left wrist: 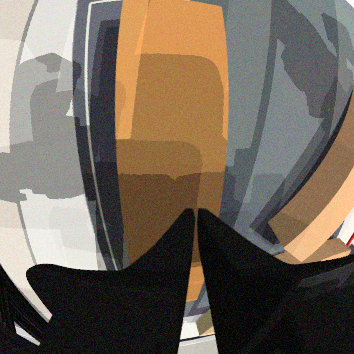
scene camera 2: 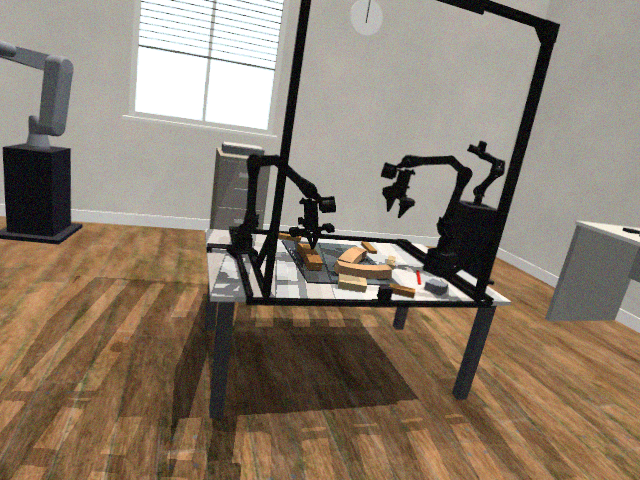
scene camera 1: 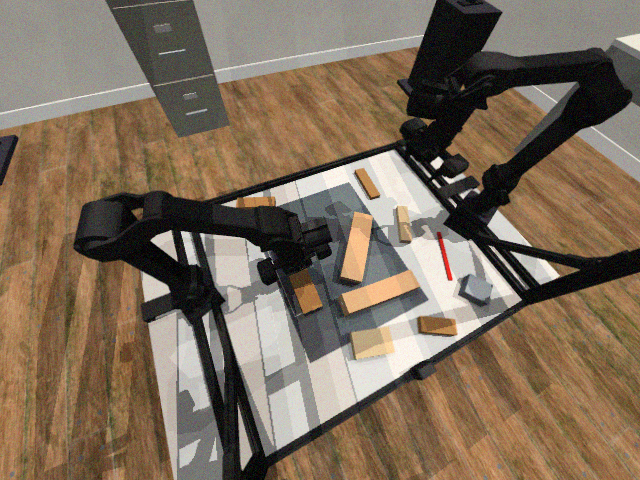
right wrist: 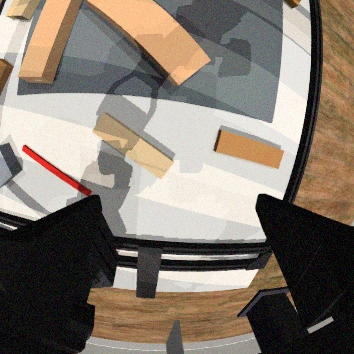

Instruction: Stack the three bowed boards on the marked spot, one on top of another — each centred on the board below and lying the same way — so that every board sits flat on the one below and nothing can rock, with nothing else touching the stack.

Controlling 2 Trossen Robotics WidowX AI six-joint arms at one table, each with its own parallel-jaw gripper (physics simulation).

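Frame: origin at the left arm's base, x ahead, y left, z up, level; centimetres.
Seen in the pictures: left gripper, fingertip midpoint: (left wrist: 194, 215) (scene camera 2: 312, 249) (scene camera 1: 301, 268); right gripper, fingertip midpoint: (scene camera 2: 393, 214) (scene camera 1: 417, 170) (right wrist: 180, 202); left arm's base, link origin: (scene camera 2: 242, 248) (scene camera 1: 197, 297); right arm's base, link origin: (scene camera 2: 442, 251) (scene camera 1: 479, 206).
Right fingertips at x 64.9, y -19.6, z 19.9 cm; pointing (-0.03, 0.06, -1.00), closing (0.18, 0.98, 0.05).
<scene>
Offsets run from my right fingertips to a thing's top centre. "pt": to the spot under its first point. Level surfaces: height alone.
A darker orange bowed board {dx -40.0, dy +5.7, dz -17.2 cm} (scene camera 1: 308, 298) (scene camera 2: 311, 259) (left wrist: 175, 110) lies along the marked spot, whose thin white outline {pt dx -41.9, dy +16.3, dz -21.9 cm} (left wrist: 87, 60) shows beside it in the left wrist view. A lighter bowed board {dx -20.3, dy -0.3, dz -17.0 cm} (scene camera 1: 357, 248) (scene camera 2: 351, 254) (right wrist: 165, 42) lies on the dark mat to its right. Another lighter bowed board {dx -26.9, dy -14.5, dz -17.0 cm} (scene camera 1: 379, 292) (scene camera 2: 364, 269) (right wrist: 50, 40) lies across the front of the mat. My left gripper (scene camera 2: 313, 244) (left wrist: 194, 215) is shut, its tips together above the darker board, with nothing seen between them; contact cannot be told. My right gripper (scene camera 2: 394, 211) (right wrist: 180, 202) is open and empty, high above the table's right side.
Around the dark mat {dz -21.9 cm} (scene camera 1: 325, 348) (right wrist: 250, 102) lie small orange blocks {dx +4.2, dy +15.5, dz -21.0 cm} (scene camera 1: 367, 183) {dx -21.4, dy -32.3, dz -20.1 cm} (scene camera 1: 436, 326) {dx -32.9, dy +35.3, dz -19.8 cm} (scene camera 1: 255, 202), pale blocks {dx -38.4, dy -21.9, dz -19.0 cm} (scene camera 1: 372, 343) {dx -0.4, dy -5.2, dz -20.5 cm} (scene camera 1: 403, 223), a red stick {dx +0.5, dy -21.9, dz -21.9 cm} (scene camera 1: 444, 256) and a grey block {dx -3.8, dy -35.0, dz -18.9 cm} (scene camera 1: 476, 289). A black frame (scene camera 1: 341, 414) edges the table.
</scene>
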